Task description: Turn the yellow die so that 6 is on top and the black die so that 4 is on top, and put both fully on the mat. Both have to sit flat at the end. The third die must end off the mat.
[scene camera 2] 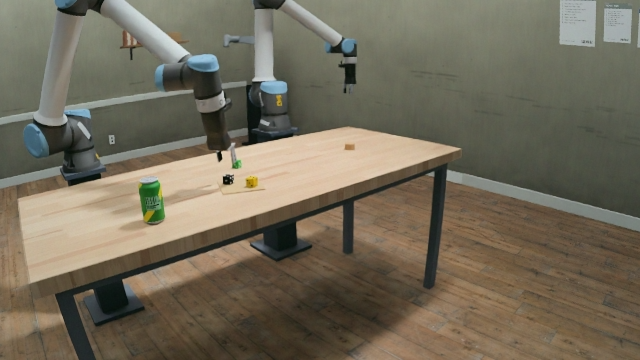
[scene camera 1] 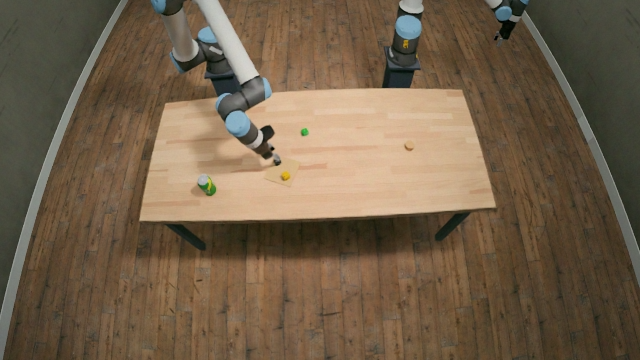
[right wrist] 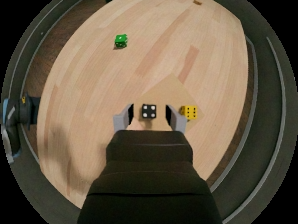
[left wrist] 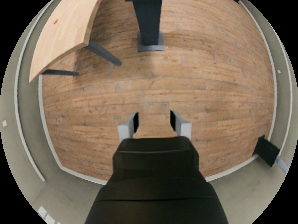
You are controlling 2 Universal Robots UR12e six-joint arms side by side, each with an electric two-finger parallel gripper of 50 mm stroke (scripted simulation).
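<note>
The left gripper (left wrist: pixel 154 117) can be seen, as can the right gripper (scene camera 2: pixel 227 161), which the right wrist view shows too, with the gripper (right wrist: pixel 149 110) visible there. A tan mat (right wrist: pixel 169 90) is part of the scene as well, though in the left wrist view the mat is out of frame.
</note>
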